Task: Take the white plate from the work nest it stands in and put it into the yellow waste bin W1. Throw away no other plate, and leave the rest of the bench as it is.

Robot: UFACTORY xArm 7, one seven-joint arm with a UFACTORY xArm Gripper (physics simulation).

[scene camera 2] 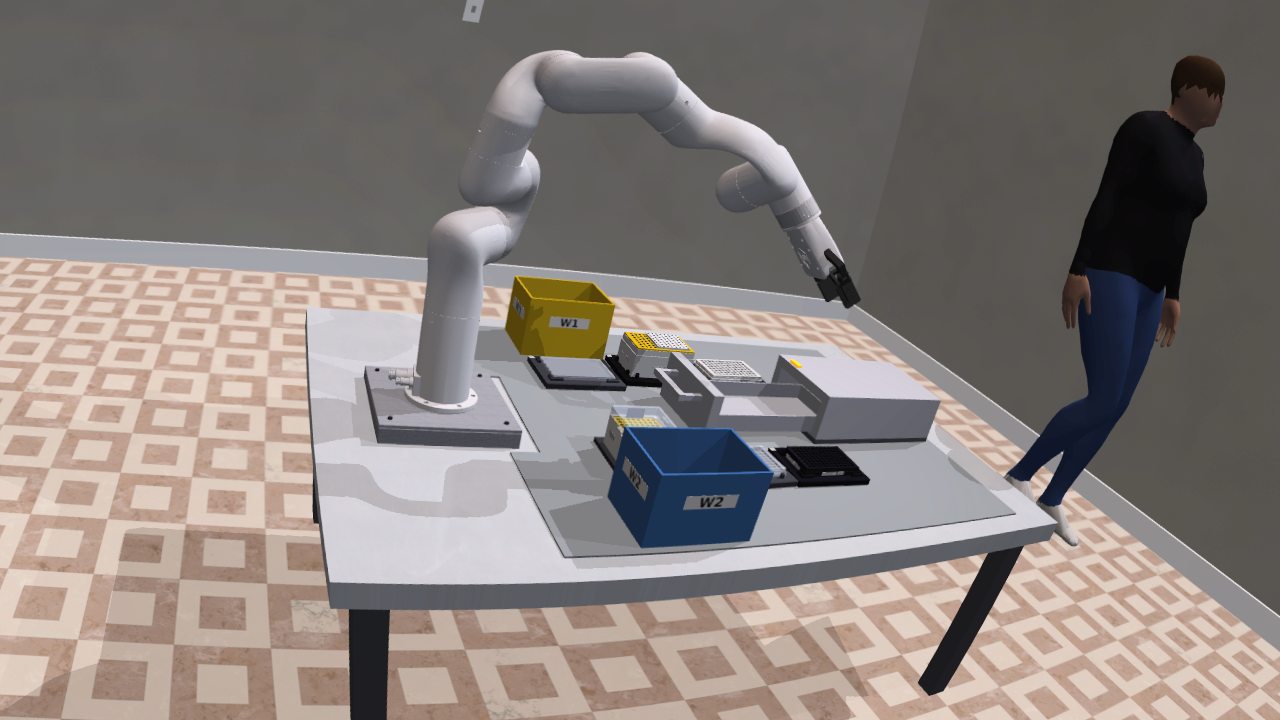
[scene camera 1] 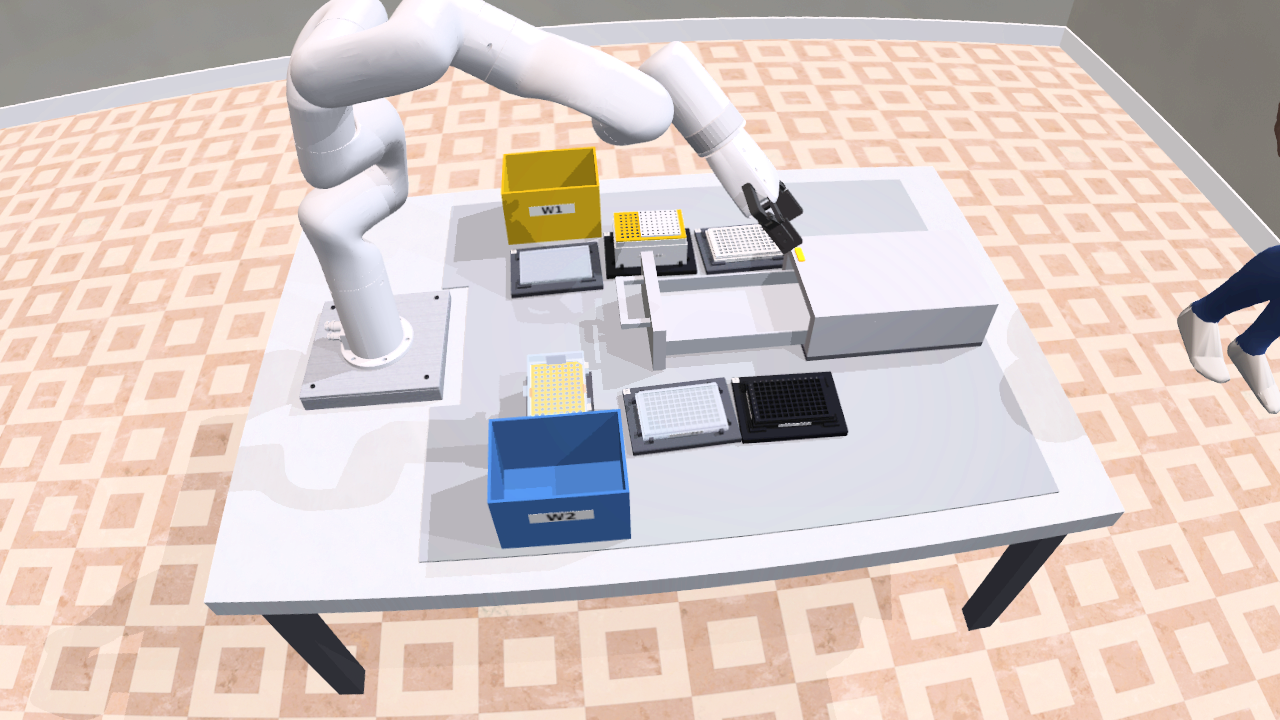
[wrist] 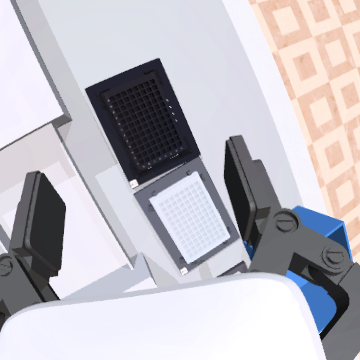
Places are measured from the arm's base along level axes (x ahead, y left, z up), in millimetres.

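Pixels of known places: gripper, fingertip midpoint: (scene camera 2: pixel 843 301) (scene camera 1: pixel 794 232) (wrist: pixel 137 171); arm's base, link origin: (scene camera 2: pixel 440 397) (scene camera 1: pixel 377 343).
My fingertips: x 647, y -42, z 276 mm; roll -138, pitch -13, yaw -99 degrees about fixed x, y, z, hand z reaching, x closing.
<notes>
For each thing: its middle in the pictures, then the offset to it from my fingertips. "pt": a spot on its surface instead.
- yellow bin W1, body centre: (scene camera 1: pixel 552 195) (scene camera 2: pixel 558 317) dy +403, dx -388, dz -242 mm
- grey cabinet, surface spot: (scene camera 1: pixel 899 277) pt dy +141, dx +219, dz -199 mm
- black plate, body centre: (wrist: pixel 145 121) (scene camera 1: pixel 789 401) (scene camera 2: pixel 821 460) dy -58, dx +24, dz -283 mm
- blue bin W2, body centre: (scene camera 1: pixel 560 480) (scene camera 2: pixel 688 485) (wrist: pixel 303 271) dy -236, dx -307, dz -242 mm
- yellow-and-white rack, body centre: (scene camera 1: pixel 649 236) (scene camera 2: pixel 656 354) dy +298, dx -200, dz -257 mm
- yellow rack, body centre: (scene camera 1: pixel 558 399) (scene camera 2: pixel 644 444) dy -79, dx -326, dz -263 mm
- pale plate, body centre: (scene camera 1: pixel 555 265) (scene camera 2: pixel 577 368) dy +249, dx -368, dz -286 mm
A white plate (scene camera 1: pixel 680 409) (wrist: pixel 190 217) sits in a dark grey nest (scene camera 1: pixel 729 428) (wrist: pixel 158 225) beside the black plate; the blue bin hides part of it in scene camera 2. Another white plate (scene camera 1: pixel 744 241) (scene camera 2: pixel 729 369), with dark-looking wells, sits in a nest at the back, behind the open drawer. The yellow bin W1 (scene camera 1: pixel 568 230) (scene camera 2: pixel 559 341) stands at the back left. My gripper (scene camera 1: pixel 785 219) (scene camera 2: pixel 839 282) (wrist: pixel 137 171) is open and empty, high above the bench, apart from both plates. In the wrist view the front white plate shows between and below the fingers.
The grey cabinet (scene camera 1: pixel 899 277) (scene camera 2: pixel 872 402) has its drawer (scene camera 1: pixel 716 313) pulled out. A black plate (scene camera 1: pixel 789 400) (scene camera 2: pixel 823 461) (wrist: pixel 145 122), the blue bin W2 (scene camera 1: pixel 519 528) (scene camera 2: pixel 693 528) (wrist: pixel 320 220), yellow-and-white rack (scene camera 1: pixel 648 225), yellow rack (scene camera 1: pixel 557 385) and pale plate (scene camera 1: pixel 554 265) stand around it.
</notes>
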